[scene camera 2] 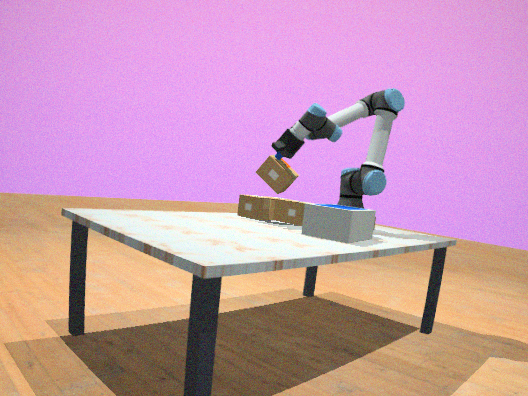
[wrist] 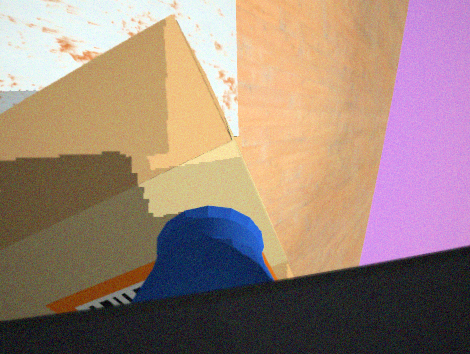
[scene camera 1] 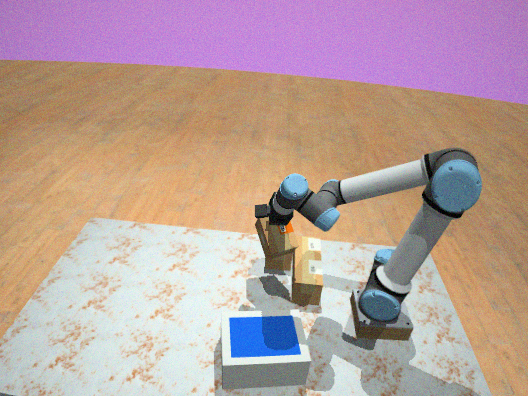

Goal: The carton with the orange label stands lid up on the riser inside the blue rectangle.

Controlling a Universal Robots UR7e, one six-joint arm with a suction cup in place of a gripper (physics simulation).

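Places are measured from the arm's base along level axes (x left, y back, z up), in centimetres.
Pixels of known places: end effector, tool point: (scene camera 2: 275, 159) (wrist: 215, 222).
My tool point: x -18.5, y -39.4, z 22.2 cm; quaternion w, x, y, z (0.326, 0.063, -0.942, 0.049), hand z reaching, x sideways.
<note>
Behind a point stands the place of what it marks.
The carton with the orange label (scene camera 1: 281, 241) {y -36.6, x -11.1, z 17.6 cm} (scene camera 2: 276, 174) {y -42.7, x -13.8, z 15.6 cm} (wrist: 95, 115) {y -43.4, x -15.5, z 22.2 cm} hangs tilted in the air from my suction gripper (scene camera 2: 278, 156) (wrist: 210, 245). The blue cup sits against the face that bears the orange label (scene camera 1: 286, 228) {y -35.1, x -15.1, z 20.5 cm} (wrist: 107, 283) {y -38.0, x -14.8, z 20.8 cm}, near one edge of that face; my gripper is shut on this carton. The labelled face slants upward towards the arm. The riser (scene camera 1: 265, 373) {y -39.4, x 30.7, z 1.1 cm} (scene camera 2: 325, 223) {y -53.0, x 22.4, z -0.4 cm} is a grey box with a white top, and the blue rectangle (scene camera 1: 245, 337) {y -46.0, x 22.1, z 5.9 cm} (scene camera 2: 342, 206) {y -38.1, x 19.4, z 5.9 cm} lies on its top. The held carton is apart from the riser, on its far side in scene camera 1.
Two other brown cartons stand on the table (scene camera 1: 75, 300) {y -109.0, x 4.2, z -6.1 cm} (scene camera 2: 165, 235) {y -113.5, x 8.1, z -6.1 cm} below the held one. The nearer one (scene camera 1: 307, 292) {y -25.4, x -5.3, z 0.0 cm} (scene camera 2: 289, 211) {y -30.3, x -14.1, z -0.7 cm} has pale labels; the farther one (scene camera 1: 276, 264) {y -36.6, x -23.5, z -3.4 cm} (scene camera 2: 254, 207) {y -40.9, x -26.6, z -0.7 cm} is partly hidden in scene camera 1. The arm's base (scene camera 1: 382, 327) {y -0.5, x 9.4, z -0.1 cm} stands at the right.
</note>
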